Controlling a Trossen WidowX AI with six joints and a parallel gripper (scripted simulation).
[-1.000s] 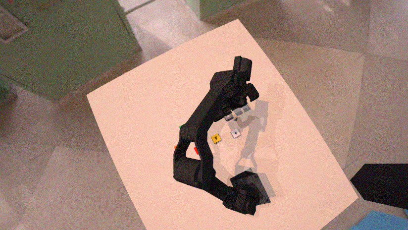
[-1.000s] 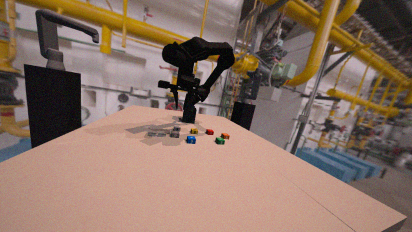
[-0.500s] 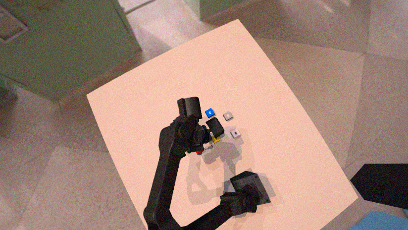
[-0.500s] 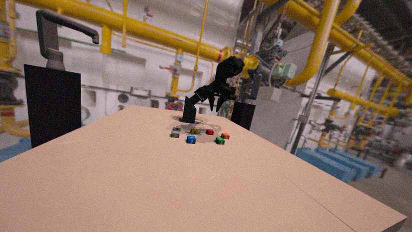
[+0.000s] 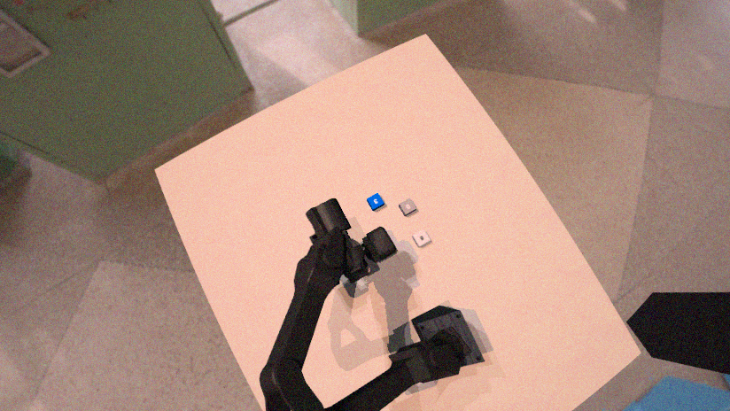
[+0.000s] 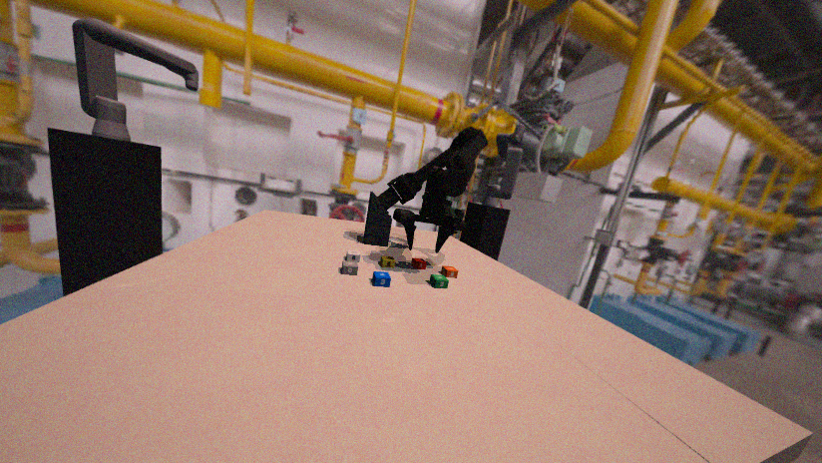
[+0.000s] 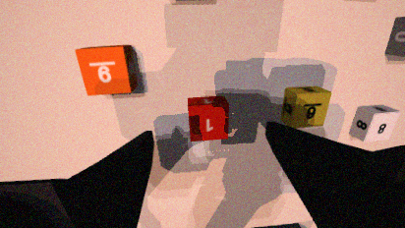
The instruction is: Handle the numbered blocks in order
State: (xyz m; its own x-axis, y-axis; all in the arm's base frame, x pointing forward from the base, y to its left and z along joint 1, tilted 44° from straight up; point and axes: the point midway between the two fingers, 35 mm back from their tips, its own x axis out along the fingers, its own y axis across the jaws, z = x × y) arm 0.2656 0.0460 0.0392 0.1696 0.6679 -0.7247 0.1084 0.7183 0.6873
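My gripper tip is now 10 mm past the red block and 40 mm above it. Round my gripper tip: orange block 40 mm ahead, 60 mm to the left, 40 mm below; yellow block 10 mm behind, 90 mm to the right, 40 mm below; green block 100 mm ahead, 40 mm below.
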